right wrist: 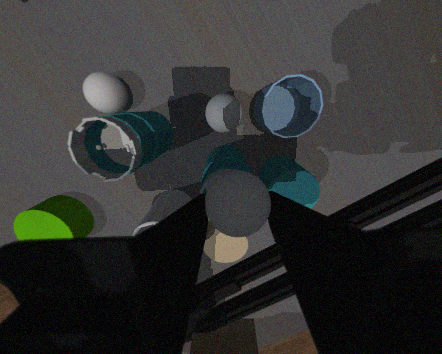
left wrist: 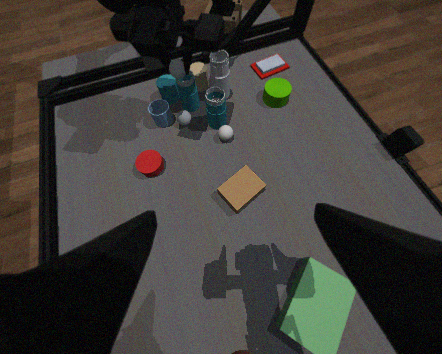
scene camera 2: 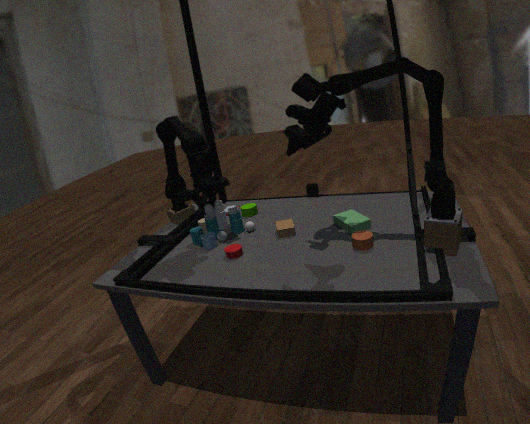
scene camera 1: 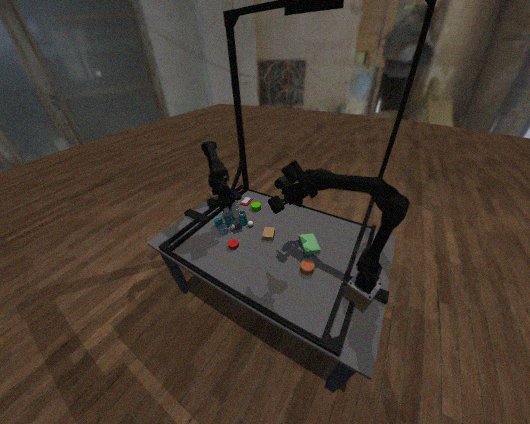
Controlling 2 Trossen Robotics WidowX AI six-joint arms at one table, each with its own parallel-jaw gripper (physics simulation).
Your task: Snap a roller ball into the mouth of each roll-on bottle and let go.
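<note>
My right gripper is shut on a grey ball, held close above a teal roll-on bottle whose mouth the ball hides in the right wrist view. A second teal bottle stands upright, its mouth open and without a ball. A clear bottle stands behind them, partly hidden by a finger in the right wrist view. A white ball and another grey ball lie on the table. My left gripper is open and empty, high above the table.
A blue cup, a teal cylinder and a tan cylinder stand near the bottles. Around them are a green cylinder, a red disc, a tan block, a light-green block and an orange disc.
</note>
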